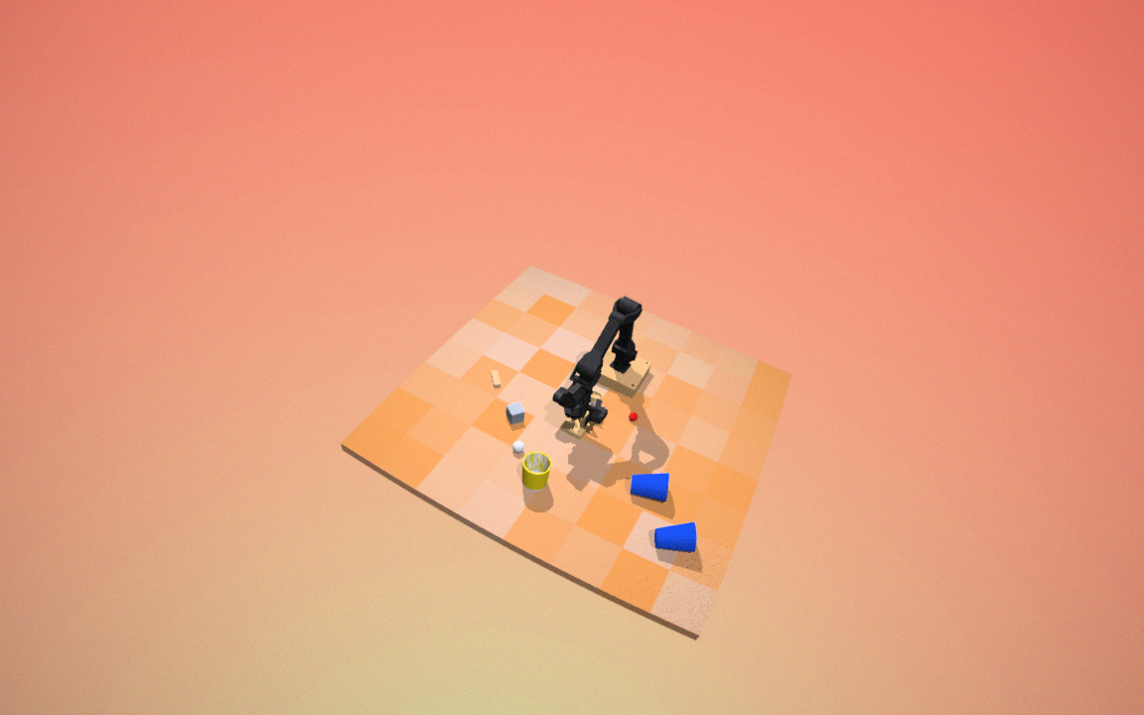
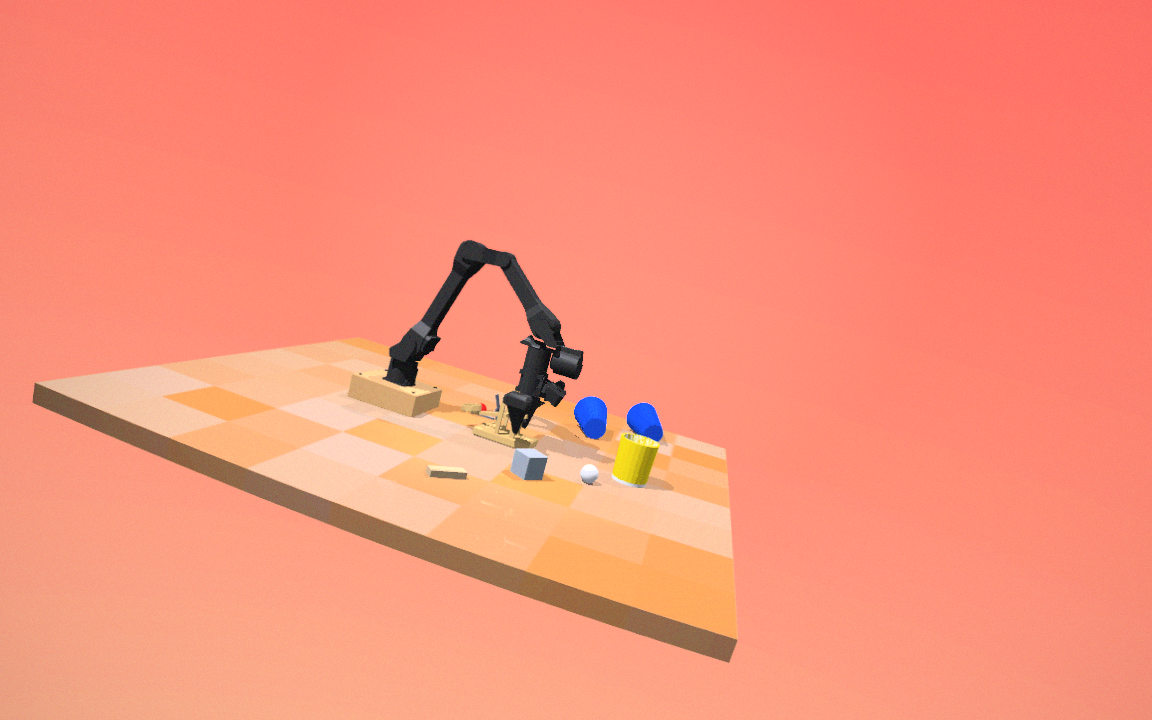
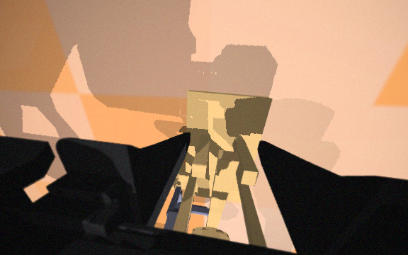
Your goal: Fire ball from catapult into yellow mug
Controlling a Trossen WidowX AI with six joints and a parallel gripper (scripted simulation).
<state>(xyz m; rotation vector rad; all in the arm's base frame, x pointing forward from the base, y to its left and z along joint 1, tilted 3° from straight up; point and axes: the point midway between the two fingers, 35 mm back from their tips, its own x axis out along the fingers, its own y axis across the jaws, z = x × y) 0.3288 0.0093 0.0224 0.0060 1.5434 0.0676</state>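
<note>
My gripper tip is 5 cm below the catapult frame and 5 cm past it. Round my gripper tip: wooden catapult (7 cm behind, 2 cm to the left, 2 cm above); then red ball (16 cm behind, 14 cm to the left, 2 cm below); then grey cube (19 cm to the right, 10 cm ahead, 1 cm below).
</note>
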